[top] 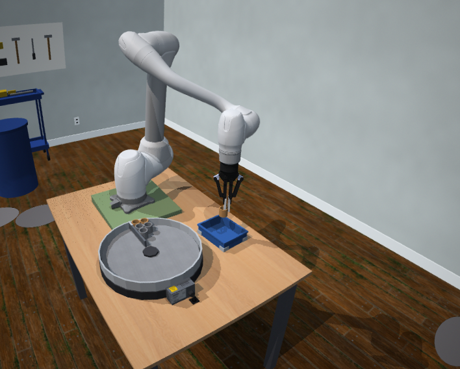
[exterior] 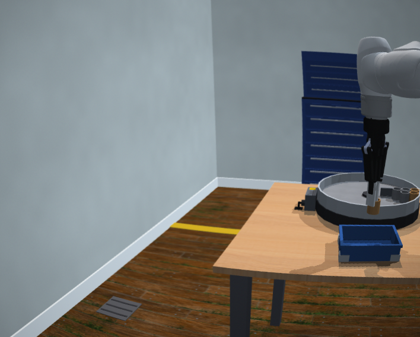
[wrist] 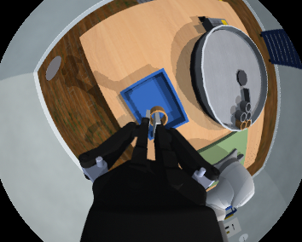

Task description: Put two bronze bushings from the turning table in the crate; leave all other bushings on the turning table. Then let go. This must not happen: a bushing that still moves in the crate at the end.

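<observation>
The blue crate lies 150 mm below my hand, 10 mm to the right of it and 10 mm behind it. From my hand the other things lie so: grey turning table 360 mm to the right, 120 mm below, 70 mm behind.
</observation>
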